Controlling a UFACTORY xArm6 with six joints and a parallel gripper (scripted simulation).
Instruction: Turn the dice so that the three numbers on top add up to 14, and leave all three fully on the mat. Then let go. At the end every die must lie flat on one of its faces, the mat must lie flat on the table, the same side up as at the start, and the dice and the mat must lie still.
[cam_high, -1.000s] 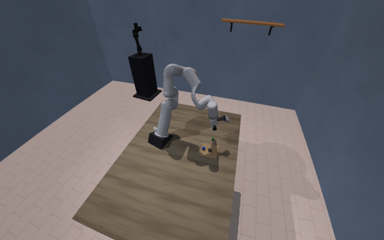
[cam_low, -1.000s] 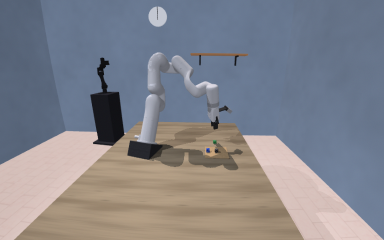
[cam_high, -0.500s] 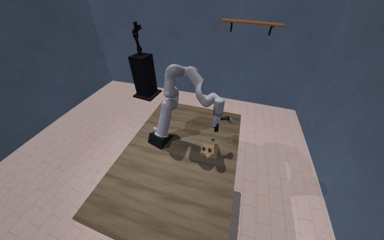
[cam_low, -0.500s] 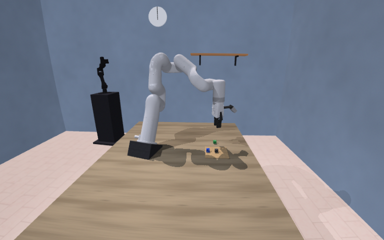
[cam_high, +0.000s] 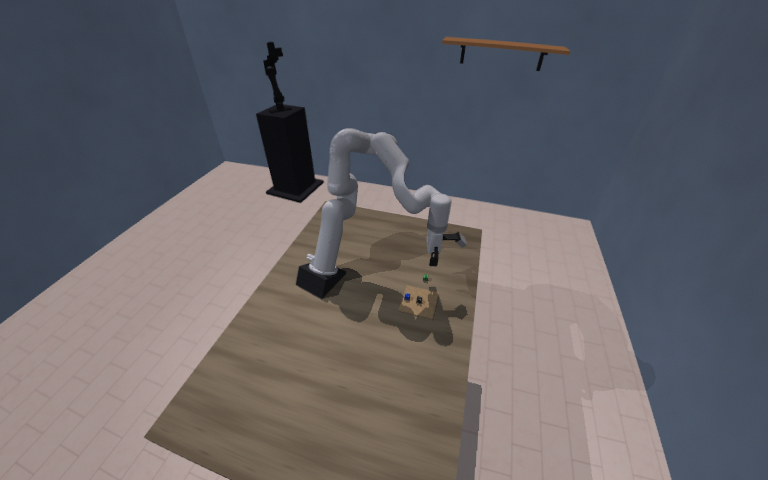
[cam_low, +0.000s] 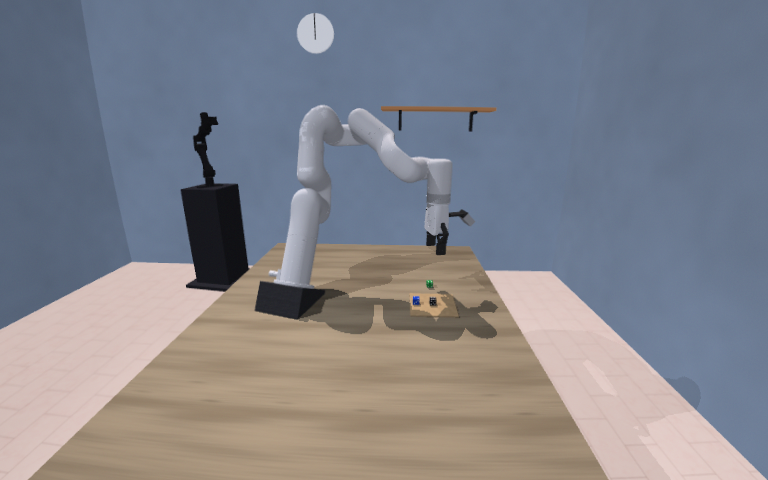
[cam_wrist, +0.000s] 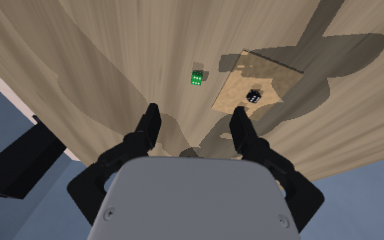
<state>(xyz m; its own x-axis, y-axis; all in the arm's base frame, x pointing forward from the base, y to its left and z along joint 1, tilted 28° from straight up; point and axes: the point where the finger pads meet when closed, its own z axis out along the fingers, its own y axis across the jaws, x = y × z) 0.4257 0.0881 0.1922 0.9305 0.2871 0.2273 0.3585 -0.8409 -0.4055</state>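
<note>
Now: the green die 1 cm behind my hand, 1 cm to the right of it and 13 cm below it. Round my hand: black die (14 cm to the right, 13 cm below); then tan mat (14 cm to the right, 14 cm below); then blue die (5 cm behind, 14 cm to the right, 13 cm below).
</note>
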